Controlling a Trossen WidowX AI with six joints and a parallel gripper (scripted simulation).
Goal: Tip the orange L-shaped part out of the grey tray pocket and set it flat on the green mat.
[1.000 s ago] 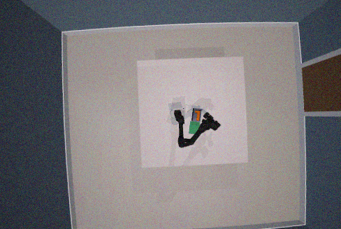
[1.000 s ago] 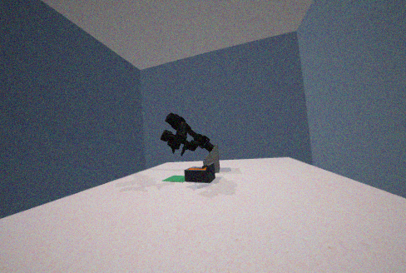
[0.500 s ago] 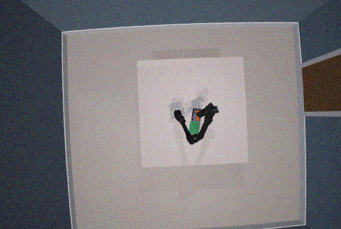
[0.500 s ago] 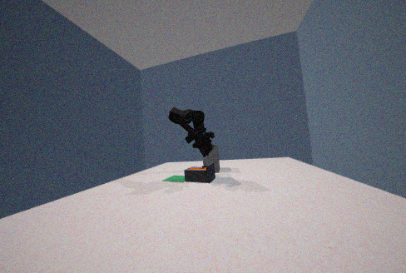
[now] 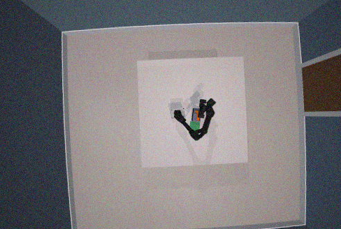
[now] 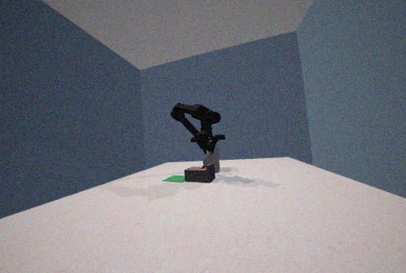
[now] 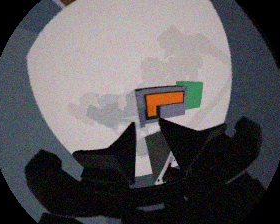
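Right now my gripper tip is 1 cm past the orange L-shaped part, 5 cm to the left of it and 10 cm above it. From my gripper tip the other things lie so: green mat (4 cm behind, 22 cm to the right, 16 cm below).
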